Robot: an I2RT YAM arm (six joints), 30 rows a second.
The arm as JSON. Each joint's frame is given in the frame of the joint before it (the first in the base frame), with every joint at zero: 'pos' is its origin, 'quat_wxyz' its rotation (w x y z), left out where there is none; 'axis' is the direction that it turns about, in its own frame. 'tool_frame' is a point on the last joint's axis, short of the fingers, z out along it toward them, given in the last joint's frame.
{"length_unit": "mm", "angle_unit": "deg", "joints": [
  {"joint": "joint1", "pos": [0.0, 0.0, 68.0], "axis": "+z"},
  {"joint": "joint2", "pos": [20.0, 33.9, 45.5], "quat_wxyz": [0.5, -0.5, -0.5, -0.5], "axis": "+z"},
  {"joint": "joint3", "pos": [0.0, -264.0, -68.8], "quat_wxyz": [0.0, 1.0, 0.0, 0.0], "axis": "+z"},
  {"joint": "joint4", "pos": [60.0, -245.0, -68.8], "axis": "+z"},
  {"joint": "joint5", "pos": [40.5, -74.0, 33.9], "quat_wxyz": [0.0, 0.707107, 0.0, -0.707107], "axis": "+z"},
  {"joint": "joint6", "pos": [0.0, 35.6, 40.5], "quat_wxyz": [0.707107, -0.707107, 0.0, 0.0], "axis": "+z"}
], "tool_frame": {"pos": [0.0, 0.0, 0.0], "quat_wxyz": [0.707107, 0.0, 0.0, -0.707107]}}
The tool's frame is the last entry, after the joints.
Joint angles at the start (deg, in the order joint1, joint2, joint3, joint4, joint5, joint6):
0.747, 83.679, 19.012, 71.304, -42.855, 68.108
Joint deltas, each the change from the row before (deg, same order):
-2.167, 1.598, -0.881, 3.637, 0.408, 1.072
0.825, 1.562, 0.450, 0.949, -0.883, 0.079
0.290, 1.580, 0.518, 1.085, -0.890, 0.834
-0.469, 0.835, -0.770, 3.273, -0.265, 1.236
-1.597, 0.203, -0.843, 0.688, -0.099, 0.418
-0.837, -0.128, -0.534, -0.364, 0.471, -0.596
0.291, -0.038, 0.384, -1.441, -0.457, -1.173
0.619, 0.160, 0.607, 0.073, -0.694, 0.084
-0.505, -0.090, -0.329, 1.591, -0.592, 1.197
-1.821, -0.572, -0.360, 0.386, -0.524, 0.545
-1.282, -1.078, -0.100, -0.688, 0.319, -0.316
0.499, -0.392, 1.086, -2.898, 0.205, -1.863
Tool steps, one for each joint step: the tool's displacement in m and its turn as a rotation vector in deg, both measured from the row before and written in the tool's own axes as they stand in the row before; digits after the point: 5 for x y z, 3 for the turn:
-0.00439, -0.00592, -0.00732, 0.310, -2.625, 0.087
0.00251, -0.00229, 0.00427, -0.562, 1.606, 0.271
0.00046, -0.00277, 0.00304, -0.450, 1.089, 0.846
0.00055, -0.00051, -0.00314, -1.014, -0.566, 0.020
-0.00197, -0.00347, -0.00680, 0.879, -1.264, 0.488
-0.00082, -0.00237, -0.00389, 1.018, -1.028, -0.147
0.00053, -0.00086, 0.00187, 0.414, 0.936, -0.433
0.00017, 0.00185, 0.00348, -0.846, 1.084, -0.226
-0.00097, 0.00169, -0.00239, -0.874, -0.209, 0.180
-0.00466, 0.00017, -0.00637, 0.212, -1.271, -0.091
-0.00434, 0.00150, -0.00428, 0.457, -1.515, -0.676
-0.00150, 0.00000, 0.00426, 0.781, 0.581, -0.787

